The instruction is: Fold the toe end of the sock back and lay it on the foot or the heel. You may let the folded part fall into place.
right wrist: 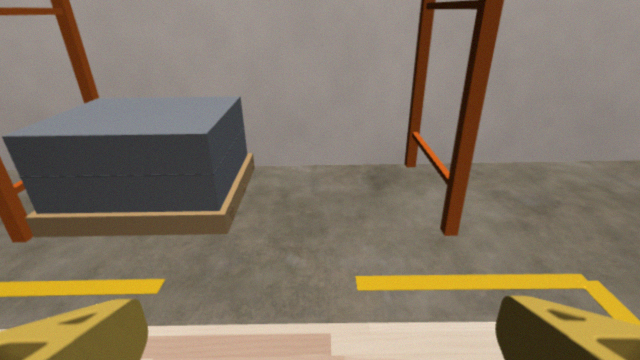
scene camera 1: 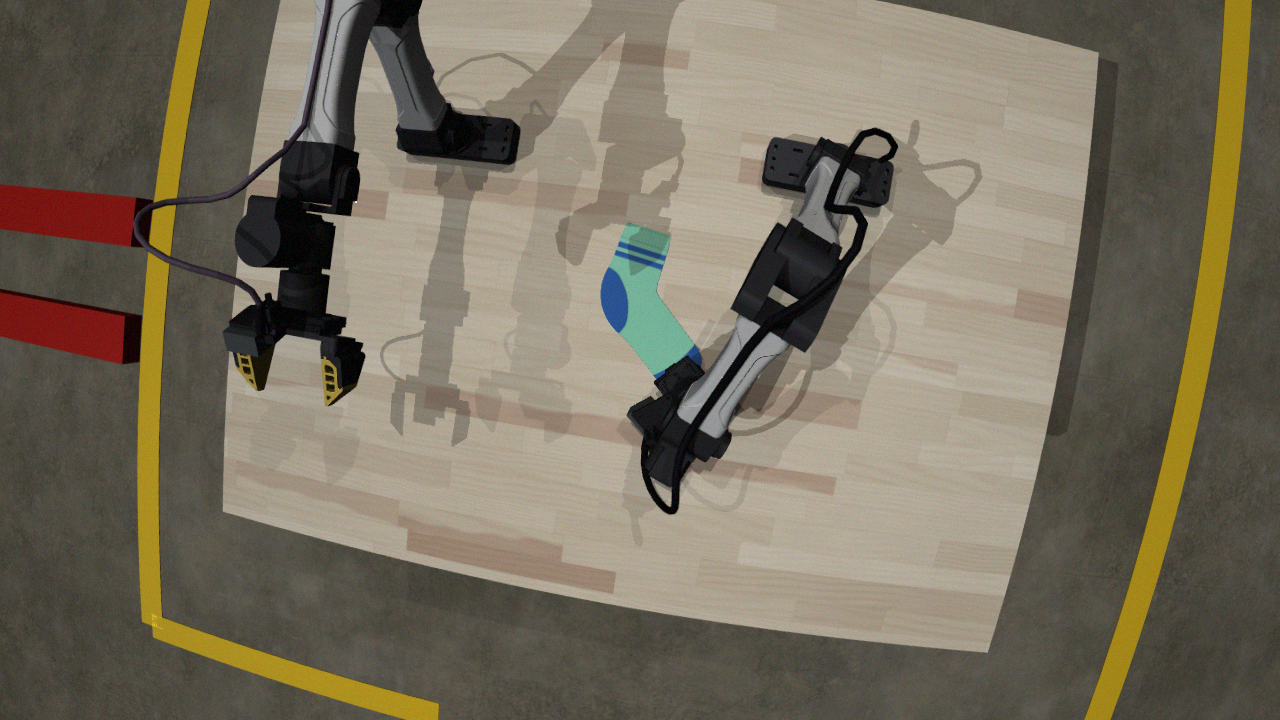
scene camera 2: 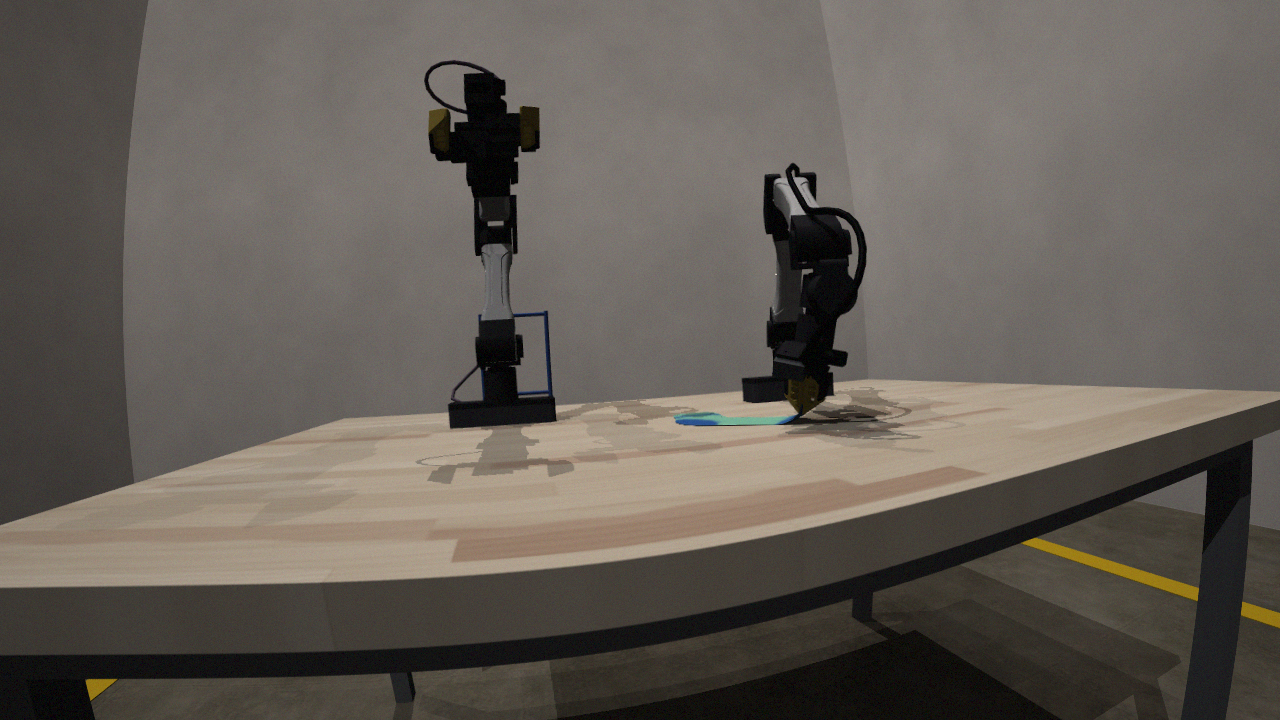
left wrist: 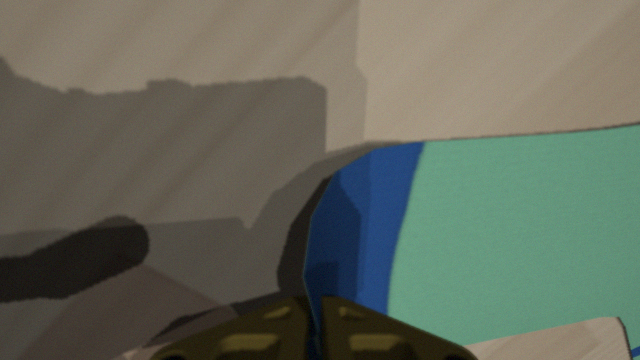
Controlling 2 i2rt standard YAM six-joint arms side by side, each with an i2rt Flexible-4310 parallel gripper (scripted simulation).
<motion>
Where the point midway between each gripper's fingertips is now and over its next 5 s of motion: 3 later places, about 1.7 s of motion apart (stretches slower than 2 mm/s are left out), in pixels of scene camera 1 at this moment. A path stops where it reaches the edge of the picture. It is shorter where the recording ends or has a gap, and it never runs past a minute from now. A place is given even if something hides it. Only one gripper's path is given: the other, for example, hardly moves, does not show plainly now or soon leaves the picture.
My left gripper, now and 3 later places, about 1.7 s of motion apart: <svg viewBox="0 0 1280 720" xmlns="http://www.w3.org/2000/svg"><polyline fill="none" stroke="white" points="684,375 676,364 657,340 645,322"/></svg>
</motion>
